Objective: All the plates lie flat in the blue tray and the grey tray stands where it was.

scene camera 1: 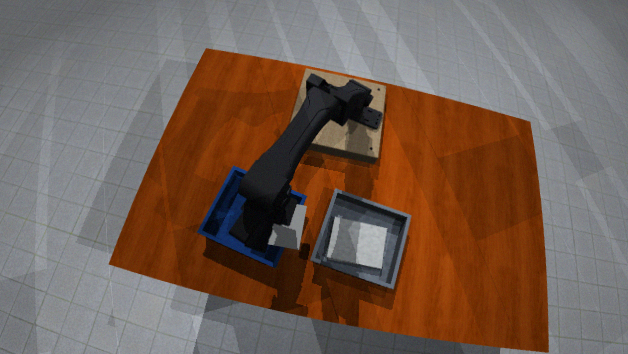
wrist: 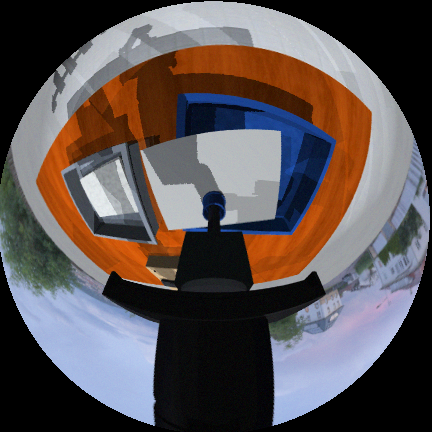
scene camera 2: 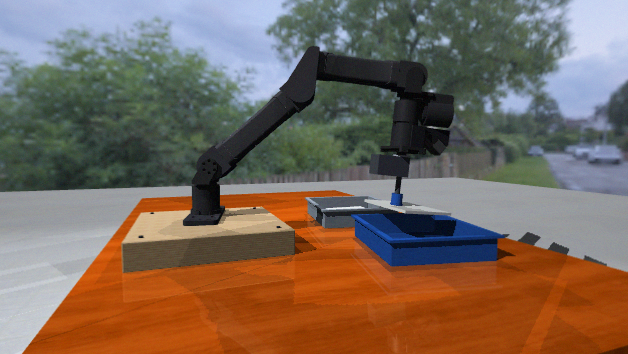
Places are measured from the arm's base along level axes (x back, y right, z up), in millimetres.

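Pixels of known places: hand at its tool point: (wrist: 213, 197); arm's base at its link origin: (scene camera 2: 206, 216).
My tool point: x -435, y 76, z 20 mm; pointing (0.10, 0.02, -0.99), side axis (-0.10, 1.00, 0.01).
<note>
For each thing: its top centre in the pictures, then the offset to it from my tool point. Level surfaces: height alone.
- white square plate at its top centre: (wrist: 215, 187) (scene camera 2: 405, 202) (scene camera 1: 273, 221) dx -24, dy +0, dz +15 mm
- blue tray at its top centre: (wrist: 261, 182) (scene camera 2: 417, 223) (scene camera 1: 252, 214) dx -22, dy +69, dz -20 mm
- grey tray at its top centre: (wrist: 98, 206) (scene camera 1: 363, 237) (scene camera 2: 349, 202) dx +43, dy -249, dz -20 mm
- White plate material at its top centre: (wrist: 105, 193) (scene camera 1: 357, 242) (scene camera 2: 354, 211) dx +29, dy -243, dz -48 mm
- orange table at its surface level: dz -70 mm
My suction cup (scene camera 2: 396, 199) (wrist: 214, 206) is on a white square plate (scene camera 1: 286, 237) (scene camera 2: 425, 208) (wrist: 240, 165) and holds it near one edge. The plate hangs close above the rim of the blue tray (scene camera 1: 240, 251) (scene camera 2: 440, 253) (wrist: 308, 170), tilted slightly, and sticks out past the side that faces the grey tray. The arm hides the cup in scene camera 1. The grey tray (scene camera 1: 402, 250) (scene camera 2: 340, 220) (wrist: 125, 238) stands beside the blue one. White plate material (scene camera 1: 372, 245) (scene camera 2: 345, 208) (wrist: 99, 192) lies in it; I cannot tell how many plates. The visible blue tray floor shows no plate.
The arm's wooden base block (scene camera 1: 345, 146) (scene camera 2: 210, 252) stands at the back of the orange table (scene camera 1: 470, 200) (scene camera 2: 250, 310). The black arm (scene camera 1: 292, 135) (scene camera 2: 262, 125) reaches from it over the blue tray. A narrow gap separates the two trays.
</note>
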